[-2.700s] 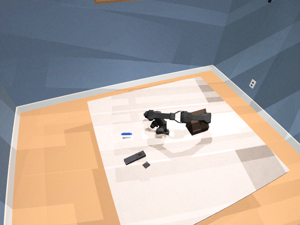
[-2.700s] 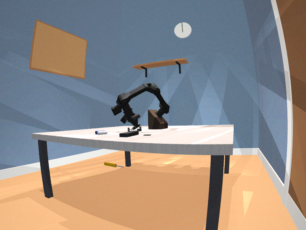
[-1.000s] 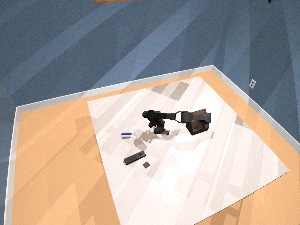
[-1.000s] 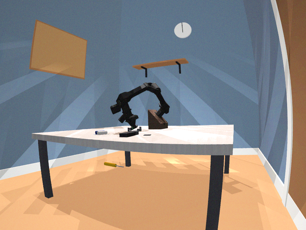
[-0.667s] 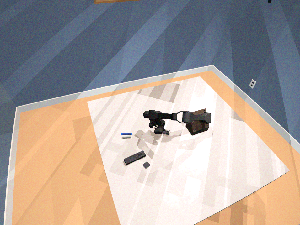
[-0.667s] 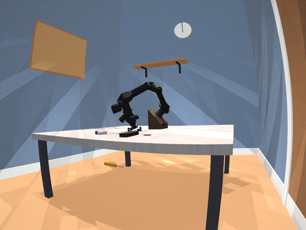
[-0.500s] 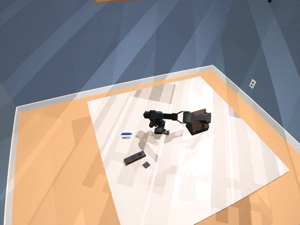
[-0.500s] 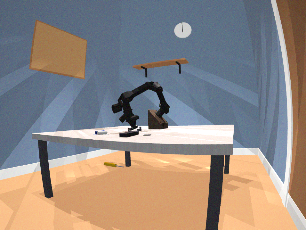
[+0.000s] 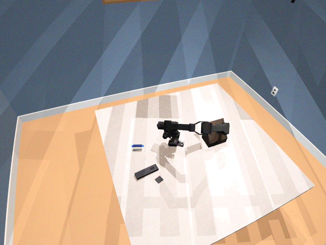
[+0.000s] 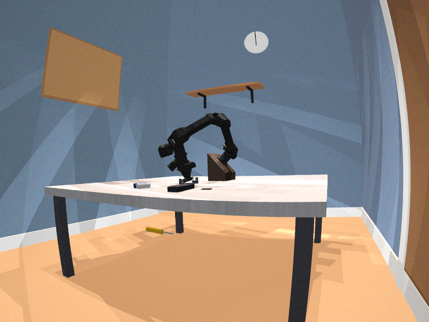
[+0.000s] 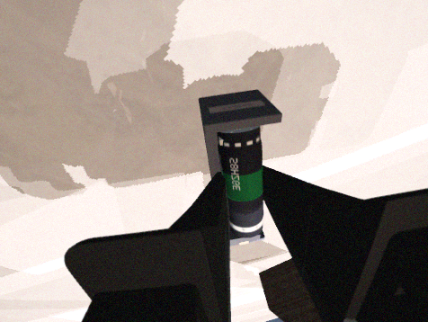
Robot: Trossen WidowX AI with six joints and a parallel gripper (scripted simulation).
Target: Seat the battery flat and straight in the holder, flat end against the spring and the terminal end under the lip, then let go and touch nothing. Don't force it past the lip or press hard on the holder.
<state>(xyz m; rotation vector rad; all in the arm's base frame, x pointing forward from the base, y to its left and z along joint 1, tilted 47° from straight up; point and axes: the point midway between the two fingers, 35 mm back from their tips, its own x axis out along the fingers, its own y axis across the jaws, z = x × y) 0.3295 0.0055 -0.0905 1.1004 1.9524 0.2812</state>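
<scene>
Right now my gripper tip is 1 cm below the battery. From my gripper tip the other things lie so: black remote: 30 cm ahead, 15 cm to the left; yellow screwdriver: 29 cm ahead, 20 cm below, 3 cm to the left; dark square: 24 cm ahead, 23 cm to the left, 1 cm below.
</scene>
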